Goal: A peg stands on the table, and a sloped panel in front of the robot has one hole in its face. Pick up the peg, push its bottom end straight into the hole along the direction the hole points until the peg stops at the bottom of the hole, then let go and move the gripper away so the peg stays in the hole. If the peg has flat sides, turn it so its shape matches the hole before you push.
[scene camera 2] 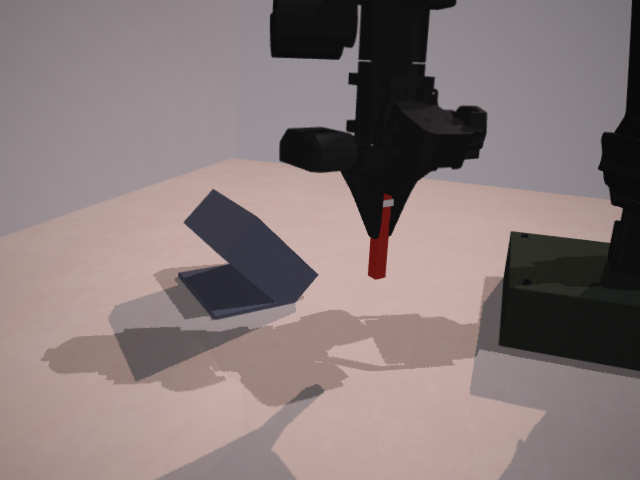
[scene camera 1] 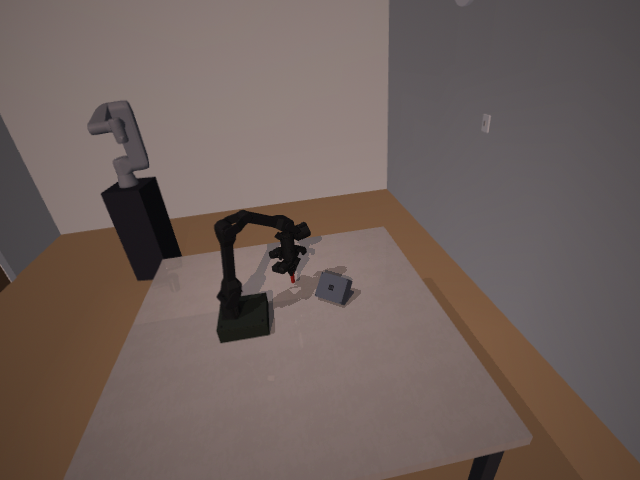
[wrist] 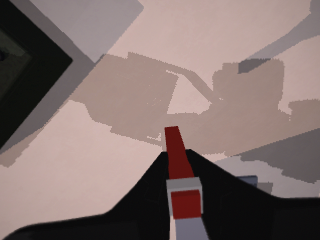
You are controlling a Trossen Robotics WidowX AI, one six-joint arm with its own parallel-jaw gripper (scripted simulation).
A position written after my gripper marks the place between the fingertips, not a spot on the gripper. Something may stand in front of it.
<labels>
My gripper (scene camera 2: 379, 236) carries a red peg (scene camera 2: 378, 251).
</labels>
